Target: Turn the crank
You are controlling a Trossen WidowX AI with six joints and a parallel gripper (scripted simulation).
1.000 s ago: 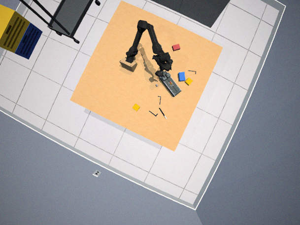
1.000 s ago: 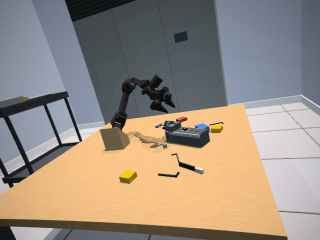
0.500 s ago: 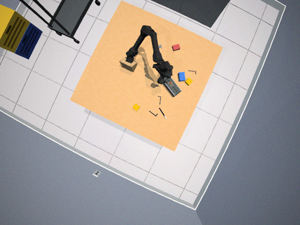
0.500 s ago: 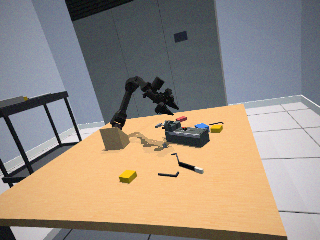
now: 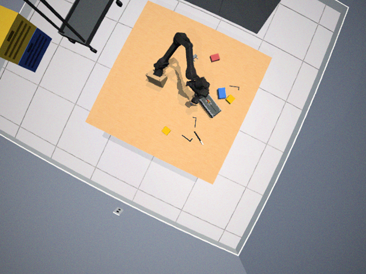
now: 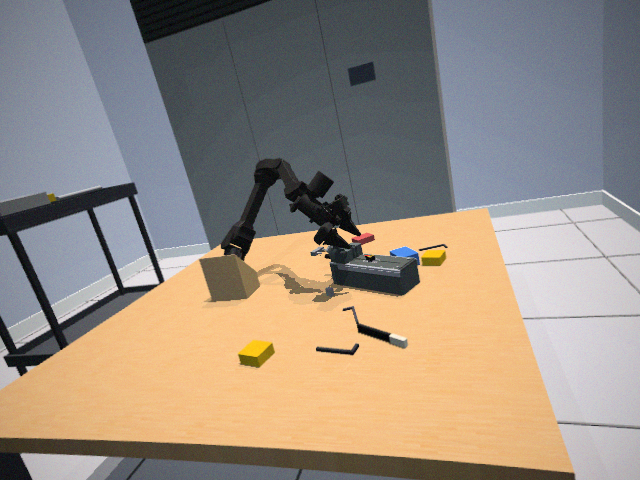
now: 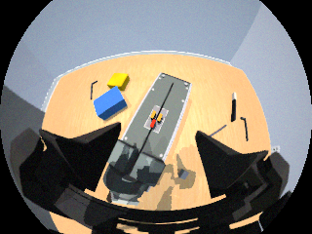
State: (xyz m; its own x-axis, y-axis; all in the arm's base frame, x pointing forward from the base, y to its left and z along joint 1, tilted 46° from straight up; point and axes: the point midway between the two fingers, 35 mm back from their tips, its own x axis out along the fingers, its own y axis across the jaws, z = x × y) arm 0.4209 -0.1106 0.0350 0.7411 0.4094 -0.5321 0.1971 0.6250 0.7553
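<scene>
Right now the dark crank handle is 11 cm to the left of my gripper tip, 11 cm behind it and 7 cm below it. Also, from my gripper tip: small grey cube (13 cm below, 10 cm behind, 5 cm to the right); blue block (13 cm to the left, 12 cm below, 12 cm ahead); red pointer (6 cm below, 2 cm ahead, 1 cm to the left).
</scene>
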